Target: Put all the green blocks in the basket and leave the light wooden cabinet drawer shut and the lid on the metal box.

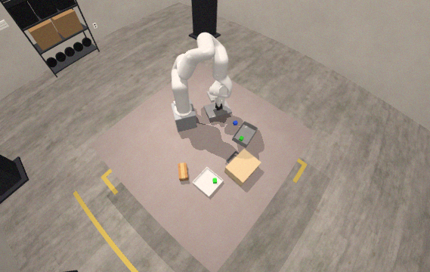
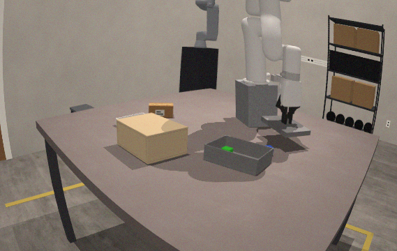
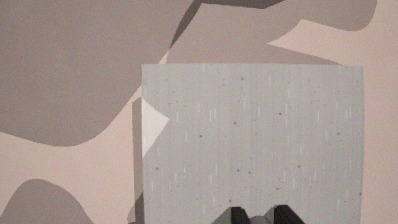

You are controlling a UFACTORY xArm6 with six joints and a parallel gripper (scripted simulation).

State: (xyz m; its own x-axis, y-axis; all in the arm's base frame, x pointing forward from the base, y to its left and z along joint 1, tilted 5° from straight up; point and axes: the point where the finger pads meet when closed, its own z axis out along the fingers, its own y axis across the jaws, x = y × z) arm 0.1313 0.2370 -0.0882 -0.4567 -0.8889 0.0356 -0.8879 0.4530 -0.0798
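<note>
My hand is 29 cm short of the metal box, 1 cm to the left of it and 7 cm above it. Also, from my hand: light wooden cabinet: 43 cm ahead, 25 cm to the right, 5 cm below; blue block: 16 cm ahead, 2 cm to the left, 8 cm below; grey metal lid: 3 cm below.
</note>
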